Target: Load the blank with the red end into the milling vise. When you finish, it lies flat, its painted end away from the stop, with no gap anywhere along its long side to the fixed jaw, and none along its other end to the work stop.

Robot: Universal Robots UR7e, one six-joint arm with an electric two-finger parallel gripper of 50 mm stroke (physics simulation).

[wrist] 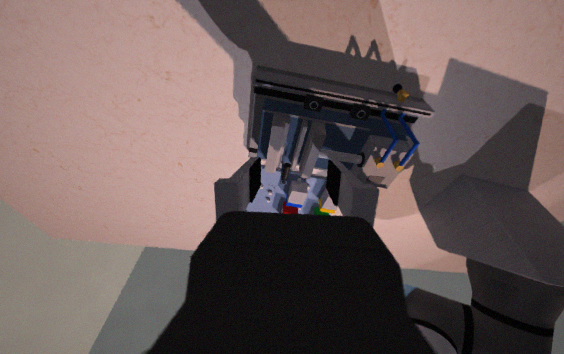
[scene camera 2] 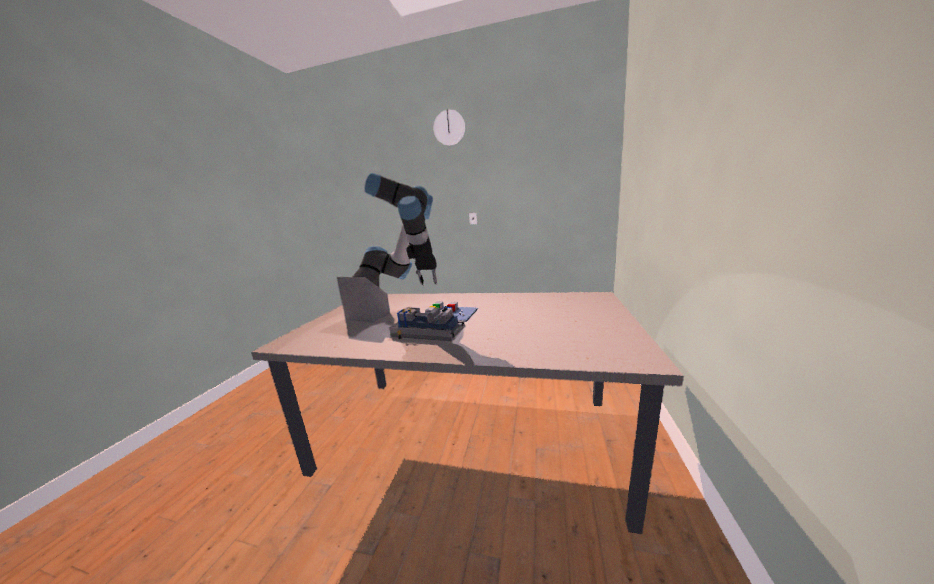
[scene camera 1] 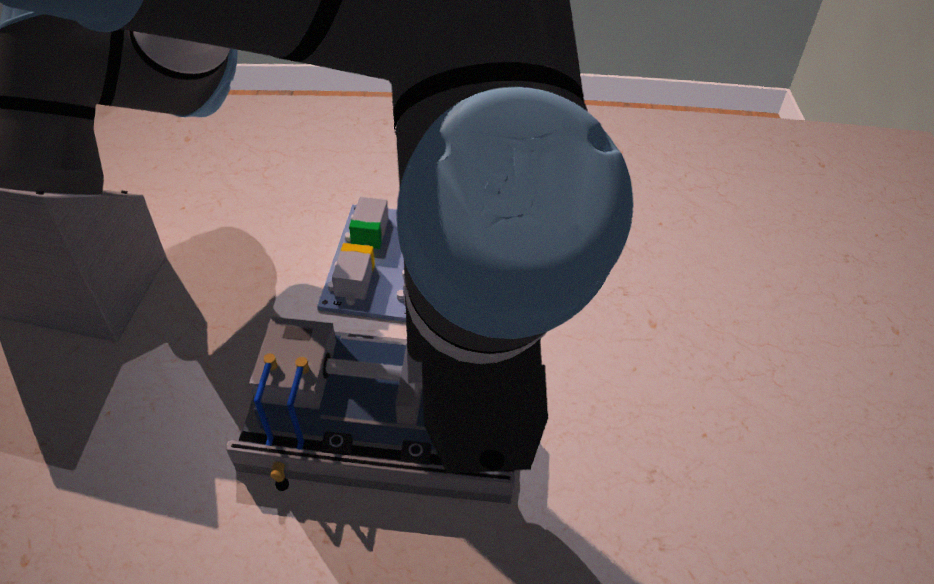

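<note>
The blank with the red end [scene camera 2: 452, 305] [wrist: 289, 209] stands on the blue plate; in the wrist view its red end shows beyond the gripper's body, and in scene camera 1 the arm hides it. The milling vise [scene camera 1: 371, 430] [scene camera 2: 427, 322] has its fixed jaw [wrist: 276, 145], moving jaw [wrist: 313, 145] and dark work stop [wrist: 286, 172] in the wrist view. No blank shows between the jaws. My gripper [scene camera 2: 428, 280] [wrist: 293, 172] is open and empty, tilted, high above the vise and plate. In scene camera 1 its fingers are hidden.
The blue plate [scene camera 1: 391, 272] [wrist: 259, 204] lies behind the vise. It also bears blanks with green [scene camera 1: 365, 234] [wrist: 321, 211], yellow [scene camera 1: 358, 249] and blue [wrist: 295, 205] ends. Blue hoses [scene camera 1: 260, 406] [wrist: 390, 150] rise at the vise's actuator end. The grey robot pedestal [scene camera 1: 82, 261] [scene camera 2: 362, 303] stands beside it.
</note>
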